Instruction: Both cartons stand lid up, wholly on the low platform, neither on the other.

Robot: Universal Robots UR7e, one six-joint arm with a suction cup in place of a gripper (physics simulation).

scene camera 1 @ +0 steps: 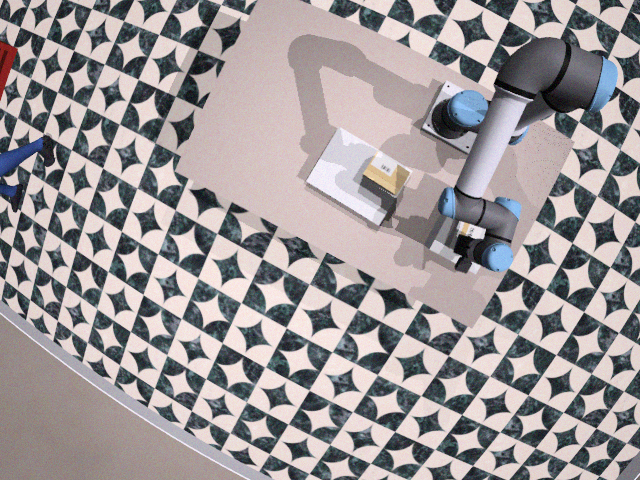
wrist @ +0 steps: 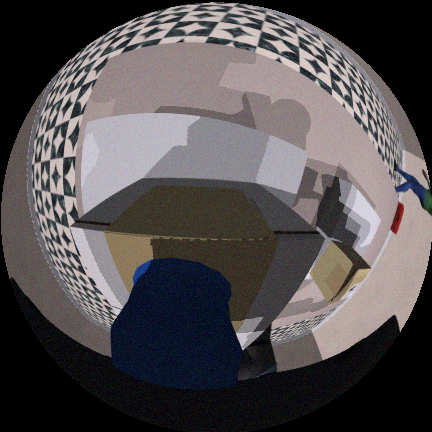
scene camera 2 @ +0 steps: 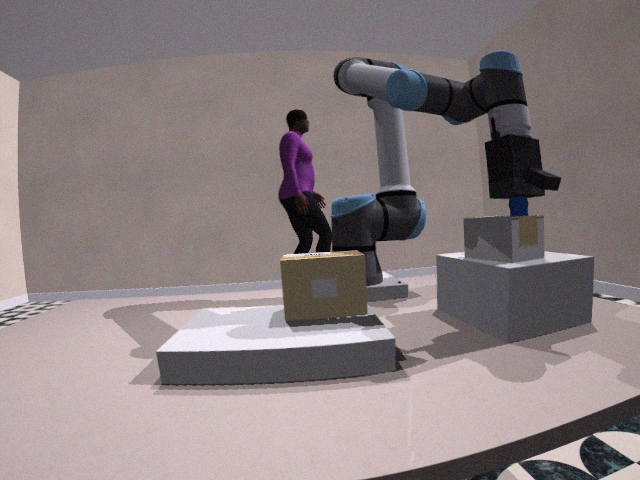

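Where they show: hand at its tool point: [wrist: 184, 267] [scene camera 2: 519, 223]; arm's base at its link origin: [scene camera 1: 451, 119].
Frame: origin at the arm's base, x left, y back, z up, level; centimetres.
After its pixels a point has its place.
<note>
One brown carton [scene camera 1: 385, 175] @[y -29.0, x -17.5, z 10.7 cm] [scene camera 2: 324, 285] @[y -32.6, x -18.4, z 6.2 cm] [wrist: 338, 273] @[y -30.8, x -10.8, z 7.5 cm] stands upright on the low grey platform [scene camera 1: 335, 170] @[y -32.3, x -35.3, z 0.8 cm] [scene camera 2: 273, 346] @[y -42.4, x -28.8, z 0.7 cm] [wrist: 365, 213] @[y -41.0, x -25.7, z 0.7 cm], at its end nearer the arm, with a label on top. The second carton [scene camera 2: 504, 237] @[y -43.4, x 10.5, z 12.2 cm] [scene camera 1: 468, 230] @[y -37.5, x 14.8, z 15.7 cm] [wrist: 209, 225] @[y -45.3, x 14.3, z 15.0 cm] rests on the taller grey pedestal [scene camera 2: 514, 294] [scene camera 1: 439, 245] [wrist: 128, 149], mostly in shadow. My blue suction cup [scene camera 2: 518, 207] [wrist: 177, 314] presses down on the top face of the second carton, towards its right side. In the overhead view the wrist hides the cup.
The arm's base [scene camera 1: 454, 116] @[y -4.7, x -2.9, z 21.0 cm] [scene camera 2: 382, 289] @[y -8.9, x 3.8, z -1.3 cm] stands behind the platform and pedestal on the beige floor mat [scene camera 1: 258, 103] @[y -15.3, x -73.7, z -4.1 cm]. A person in a purple top [scene camera 2: 297, 175] walks behind the arm. Another person's blue leg [scene camera 1: 20, 154] shows at the far left on the tiled floor.
</note>
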